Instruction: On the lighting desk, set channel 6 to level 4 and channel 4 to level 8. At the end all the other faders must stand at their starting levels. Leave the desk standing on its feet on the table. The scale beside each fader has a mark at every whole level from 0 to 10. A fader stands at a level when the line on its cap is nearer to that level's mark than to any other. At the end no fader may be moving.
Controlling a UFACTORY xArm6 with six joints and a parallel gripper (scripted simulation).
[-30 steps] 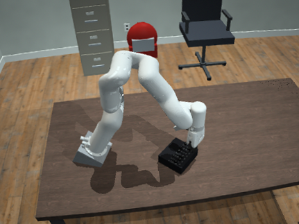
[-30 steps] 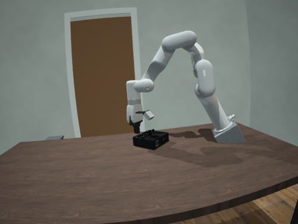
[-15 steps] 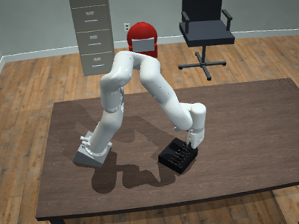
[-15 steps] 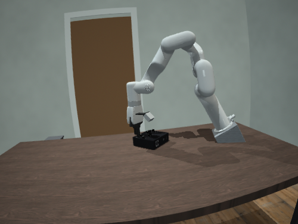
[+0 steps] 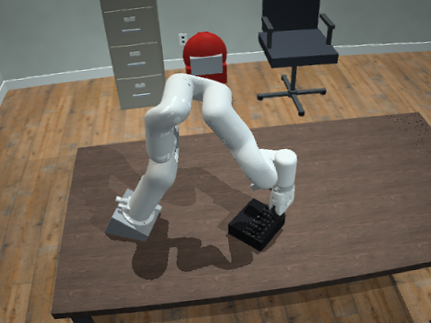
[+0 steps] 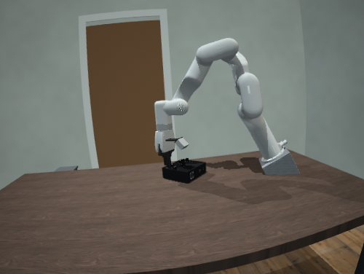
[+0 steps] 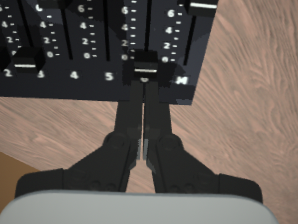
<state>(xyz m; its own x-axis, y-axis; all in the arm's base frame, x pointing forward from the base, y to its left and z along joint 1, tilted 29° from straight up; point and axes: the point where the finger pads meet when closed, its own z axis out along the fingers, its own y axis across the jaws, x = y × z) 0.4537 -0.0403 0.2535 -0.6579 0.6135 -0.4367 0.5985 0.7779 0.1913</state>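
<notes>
The channel 6 cap is 20 mm behind my hand, 20 mm to the left of it and 10 mm below it. The rest, counted from my hand: master cap 30 mm behind, 60 mm to the left, 10 mm below; then channel 3 cap 60 mm behind, 30 mm to the right, 10 mm below; then channel 5 cap 60 mm behind, 30 mm to the left, 10 mm below.
</notes>
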